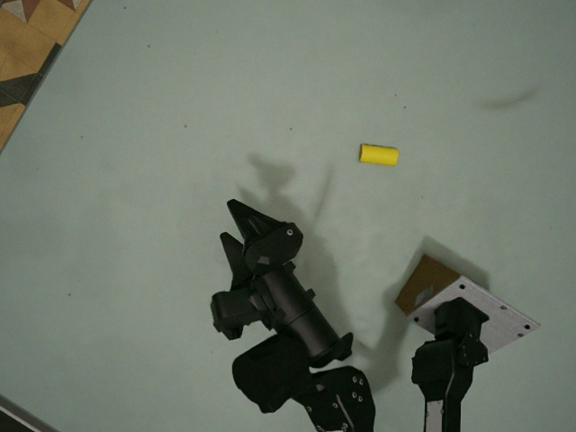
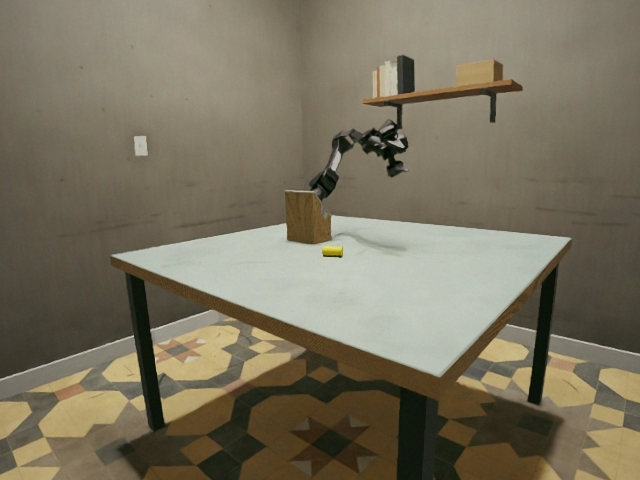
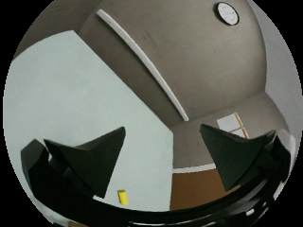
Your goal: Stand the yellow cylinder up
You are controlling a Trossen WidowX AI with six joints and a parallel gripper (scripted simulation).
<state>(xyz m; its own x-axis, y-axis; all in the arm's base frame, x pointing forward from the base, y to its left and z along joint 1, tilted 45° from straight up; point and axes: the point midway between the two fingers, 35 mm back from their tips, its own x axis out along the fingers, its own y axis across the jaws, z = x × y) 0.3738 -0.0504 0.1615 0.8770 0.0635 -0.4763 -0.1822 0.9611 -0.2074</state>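
My hand is 320 mm above the yellow tall cylinder, 230 mm to the left of it and 120 mm past it.
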